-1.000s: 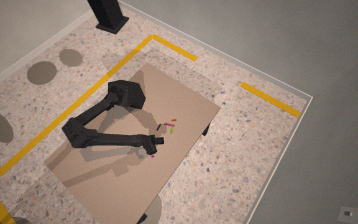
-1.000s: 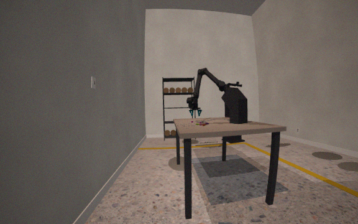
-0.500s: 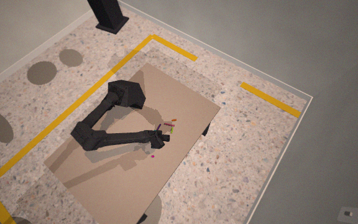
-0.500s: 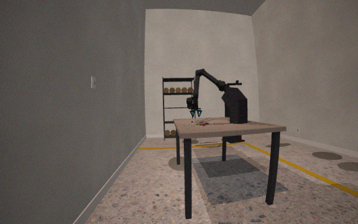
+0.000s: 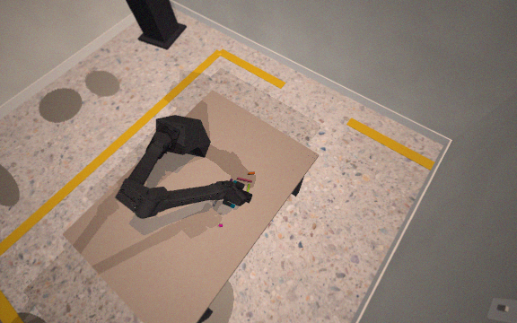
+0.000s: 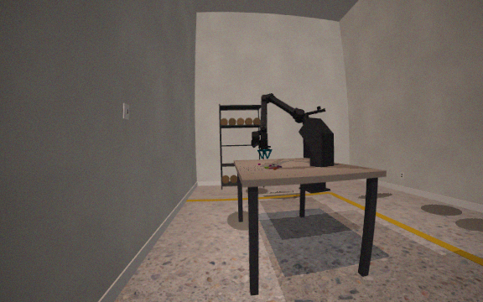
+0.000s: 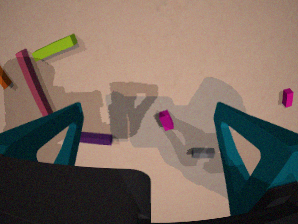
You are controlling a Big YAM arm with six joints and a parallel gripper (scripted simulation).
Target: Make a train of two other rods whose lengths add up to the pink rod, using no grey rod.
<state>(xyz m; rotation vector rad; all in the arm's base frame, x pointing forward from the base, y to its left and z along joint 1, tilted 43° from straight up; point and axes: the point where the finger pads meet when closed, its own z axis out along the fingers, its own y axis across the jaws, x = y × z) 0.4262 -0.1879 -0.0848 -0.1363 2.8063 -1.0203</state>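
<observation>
Now: the orange rod 190 mm to the left of my hand and 70 mm below it. From my hand the other things lie so: purple rod 90 mm behind, 80 mm to the left, 70 mm below; then lime rod 30 mm ahead, 100 mm to the left, 70 mm below; then grey rod 110 mm behind, 70 mm to the right, 70 mm below.
</observation>
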